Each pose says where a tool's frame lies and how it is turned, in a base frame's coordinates. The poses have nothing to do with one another.
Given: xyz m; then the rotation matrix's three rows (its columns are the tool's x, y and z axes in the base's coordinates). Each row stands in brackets.
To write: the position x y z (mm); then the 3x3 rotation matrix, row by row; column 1 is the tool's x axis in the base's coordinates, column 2 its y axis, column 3 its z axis. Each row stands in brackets. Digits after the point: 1 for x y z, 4 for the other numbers.
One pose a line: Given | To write
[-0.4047 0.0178 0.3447], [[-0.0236 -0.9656 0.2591], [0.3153 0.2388 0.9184], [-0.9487 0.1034 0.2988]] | [-404.7 17.8 344.7], [[-0.0236 -0.9656 0.2591], [0.3153 0.2388 0.9184], [-0.9487 0.1034 0.2988]]
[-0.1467 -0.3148 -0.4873], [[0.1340 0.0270 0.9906], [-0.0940 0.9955 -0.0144], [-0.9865 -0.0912 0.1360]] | [-146.7 -314.8 -487.3], [[0.1340 0.0270 0.9906], [-0.0940 0.9955 -0.0144], [-0.9865 -0.0912 0.1360]]
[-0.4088 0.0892 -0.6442], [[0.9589 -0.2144 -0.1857], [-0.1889 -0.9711 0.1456], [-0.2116 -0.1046 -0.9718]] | [-408.8 89.2 -644.2], [[0.9589 -0.2144 -0.1857], [-0.1889 -0.9711 0.1456], [-0.2116 -0.1046 -0.9718]]
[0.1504 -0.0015 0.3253], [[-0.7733 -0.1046 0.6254], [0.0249 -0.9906 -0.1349], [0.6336 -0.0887 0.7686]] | [150.4 -1.5 325.3], [[-0.7733 -0.1046 0.6254], [0.0249 -0.9906 -0.1349], [0.6336 -0.0887 0.7686]]
